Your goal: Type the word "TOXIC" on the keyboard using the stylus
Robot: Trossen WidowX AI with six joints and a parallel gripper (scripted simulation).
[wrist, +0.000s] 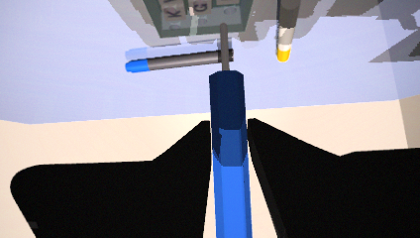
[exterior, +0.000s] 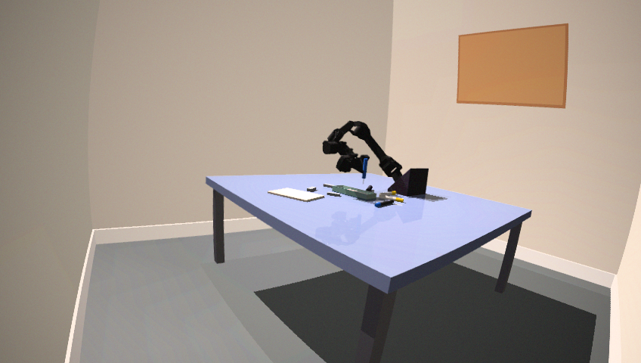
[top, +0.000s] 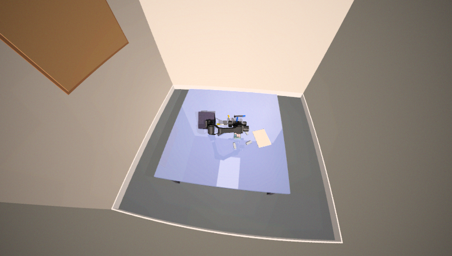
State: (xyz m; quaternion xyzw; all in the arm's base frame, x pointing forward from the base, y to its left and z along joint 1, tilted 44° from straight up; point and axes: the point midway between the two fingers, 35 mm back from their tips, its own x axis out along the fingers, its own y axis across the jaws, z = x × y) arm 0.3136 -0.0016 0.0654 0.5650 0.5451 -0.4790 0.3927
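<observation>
Now: gripper tip 10 cm above the Q key, 9 cm to the left of it and 1 cm past it. The rest, counted from my gripper tip: blue stylus: 1 cm below; then cream notepad: 27 cm ahead, 15 cm to the right, 11 cm below; then black pen: 16 cm to the left, 10 cm below, 7 cm ahead.
</observation>
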